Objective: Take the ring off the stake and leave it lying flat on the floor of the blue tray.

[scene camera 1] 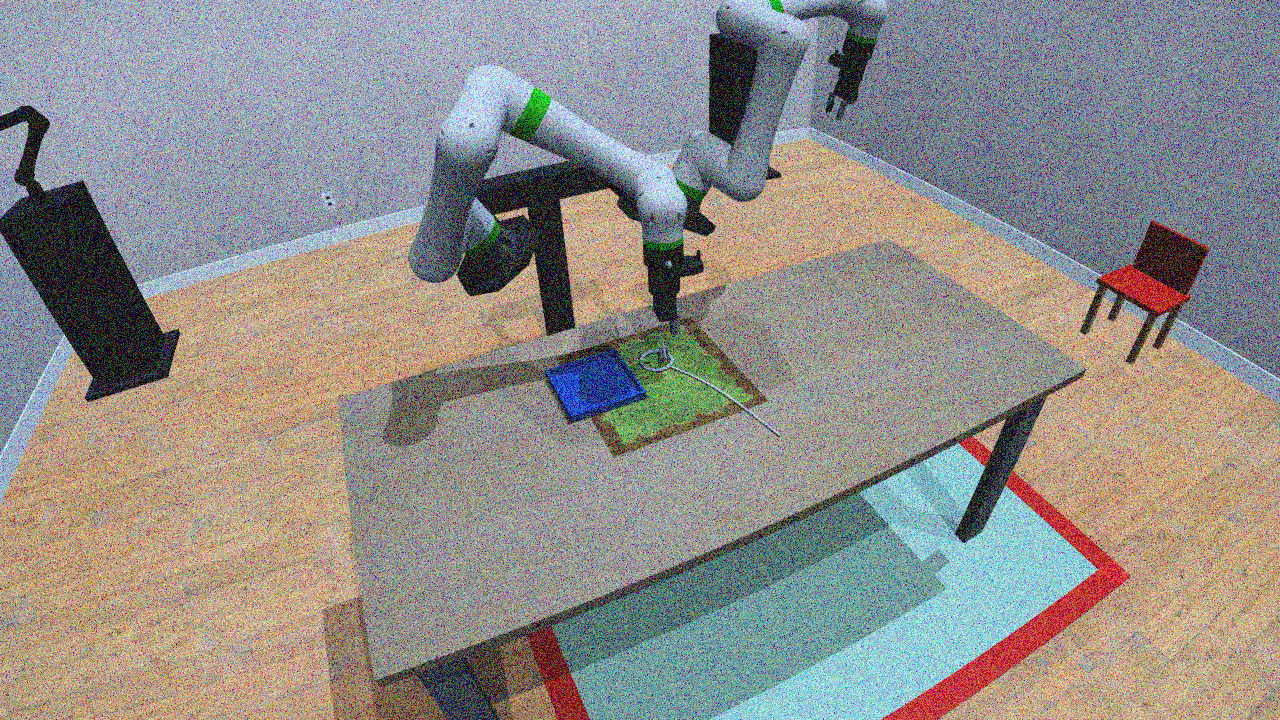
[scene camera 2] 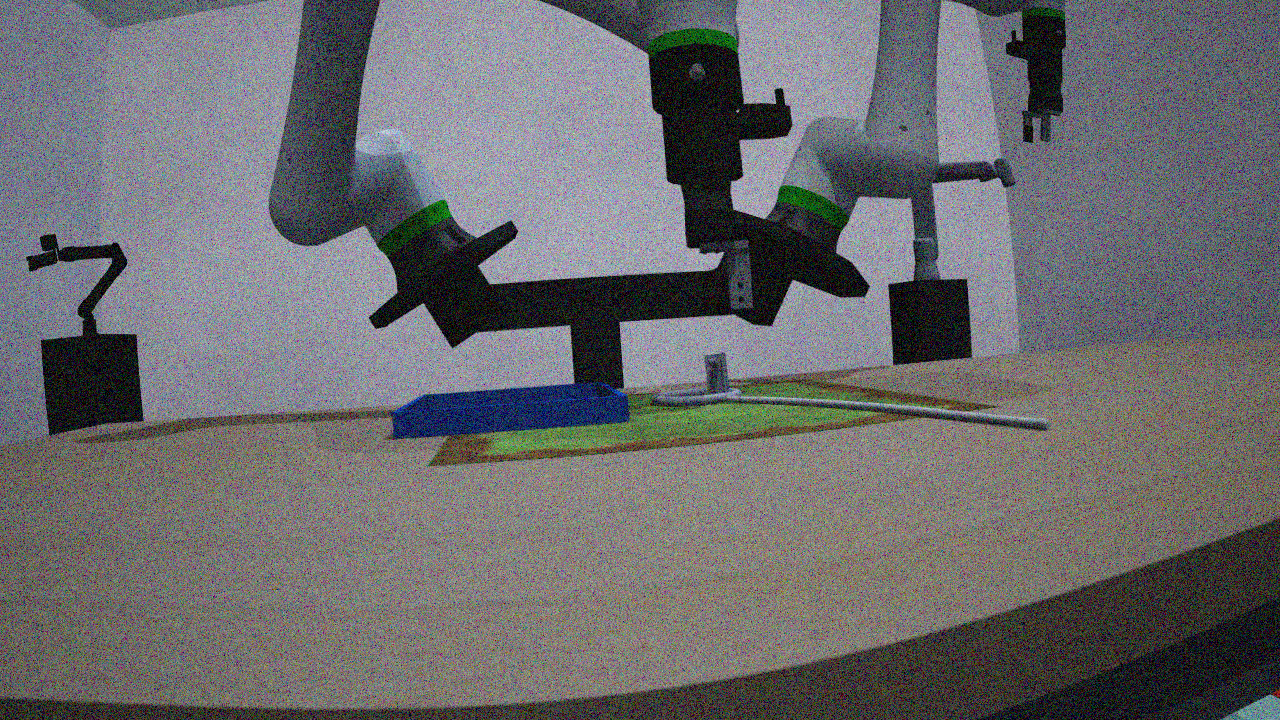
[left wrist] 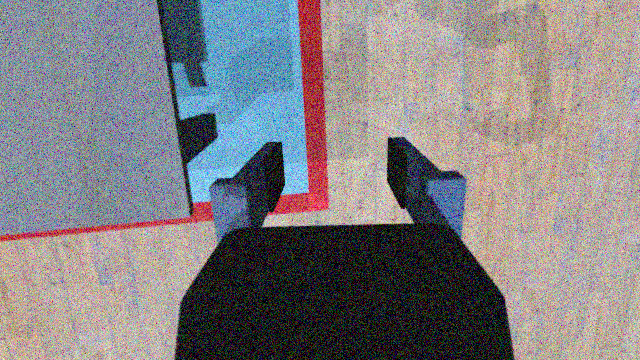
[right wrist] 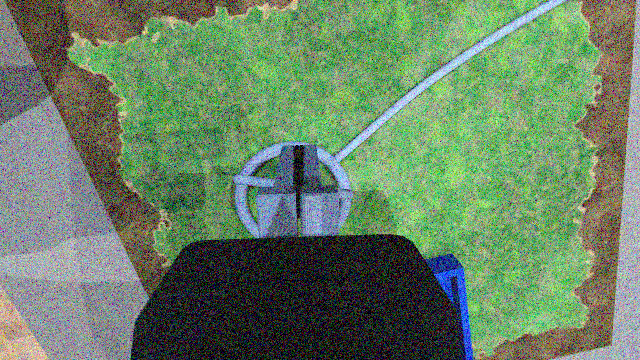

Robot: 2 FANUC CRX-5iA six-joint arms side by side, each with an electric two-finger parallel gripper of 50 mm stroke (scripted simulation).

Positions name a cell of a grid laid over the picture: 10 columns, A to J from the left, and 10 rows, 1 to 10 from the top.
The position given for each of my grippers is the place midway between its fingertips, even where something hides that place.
I see my left gripper (scene camera 2: I2), my right gripper (scene camera 2: F5), a blue tray (scene camera 2: E6) and a black arm mount (scene camera 2: E5).
The blue tray also shows in scene camera 1 (scene camera 1: E6). My left gripper is seen too in scene camera 1 (scene camera 1: G2) and in the left wrist view (left wrist: F5). My right gripper also shows in scene camera 1 (scene camera 1: F5) and in the right wrist view (right wrist: E5). The left wrist view does not show the blue tray: it is out of frame.
